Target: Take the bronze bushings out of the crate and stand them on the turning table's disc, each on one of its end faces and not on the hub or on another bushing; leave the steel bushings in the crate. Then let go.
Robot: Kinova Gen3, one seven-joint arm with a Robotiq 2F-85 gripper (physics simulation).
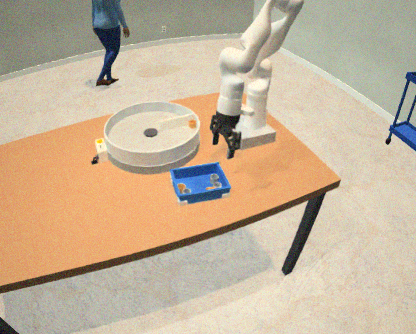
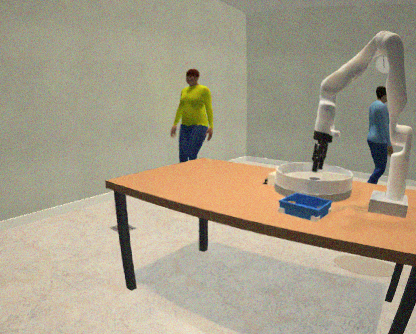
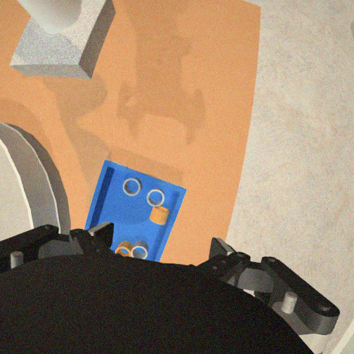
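Seen in the pictures: gripper, fingertip midpoint: (image 1: pixel 221 151) (image 2: pixel 317 170); arm's base at its link origin: (image 1: pixel 253 124) (image 2: pixel 394 198).
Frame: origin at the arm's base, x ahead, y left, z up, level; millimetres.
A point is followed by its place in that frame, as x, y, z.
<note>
The blue crate (image 1: pixel 207 195) @(356, 340, -28) (image 2: pixel 296 210) @(372, 339, -30) (image 3: pixel 120 210) holds two bronze bushings and three steel ones. One bronze bushing (image 1: pixel 210 188) @(337, 319, -19) (image 3: pixel 159 215) lies on its side beside a steel bushing (image 3: pixel 148 197). The other bronze bushing (image 1: pixel 181 187) @(425, 259, -42) (image 3: pixel 127 243) stands close beside a steel bushing (image 1: pixel 187 191) @(412, 290, -38) (image 3: pixel 142 244). A third steel bushing (image 3: pixel 124 187) stands near a corner. Another bronze bushing (image 1: pixel 192 123) @(278, -53, 22) is on the disc (image 1: pixel 127 127) @(556, -157, -3) near its rim; its pose is too small to tell. My gripper (image 1: pixel 223 149) @(307, 321, 136) (image 2: pixel 318 169) @(307, 321, 136) (image 3: pixel 161 241) is wide open and empty, above the table between crate and arm base.
The turning table's raised wall (image 1: pixel 150 159) @(509, 134, 15) (image 2: pixel 310 188) @(403, 131, 8) (image 3: pixel 47 200) stands beside the crate. Its dark hub (image 1: pixel 150 132) @(465, -66, 5) is at the centre, and a pale bar (image 1: pixel 175 120) @(349, -76, 37) reaches outward near the bushing. The arm's base (image 1: pixel 257 138) @(30, 92, -11) (image 2: pixel 388 204) @(17, 91, -7) (image 3: pixel 55 50) stands behind the crate.
</note>
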